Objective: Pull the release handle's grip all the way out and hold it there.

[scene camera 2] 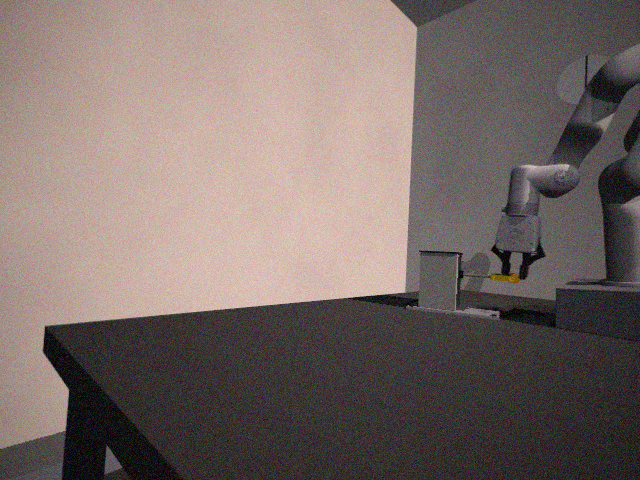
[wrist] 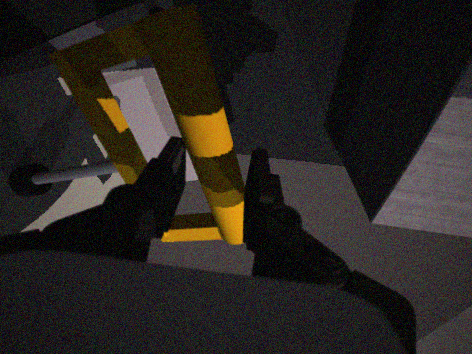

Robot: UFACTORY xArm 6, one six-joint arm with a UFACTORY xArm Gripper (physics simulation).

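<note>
The release handle's yellow grip (scene camera 2: 500, 277) (wrist: 206, 134) is a frame-shaped loop. It stands out to the right of a pale upright housing (scene camera 2: 437, 280) in the scene view, with a clear gap between them. A thin grey rod (scene camera 2: 476, 276) (wrist: 75, 172) spans the gap. My gripper (scene camera 2: 514, 275) (wrist: 217, 166) points down and is shut on the grip's outer bar, with one dark finger on each side of it. In the wrist view the fingers hide part of the loop, and much of it lies in shadow.
The housing stands on a pale base plate (scene camera 2: 483, 312) at the far side of the dark table (scene camera 2: 336, 382). The robot's grey pedestal (scene camera 2: 594, 311) is right of the handle. A large pale wall (scene camera 2: 232, 155) rises behind the table at the left.
</note>
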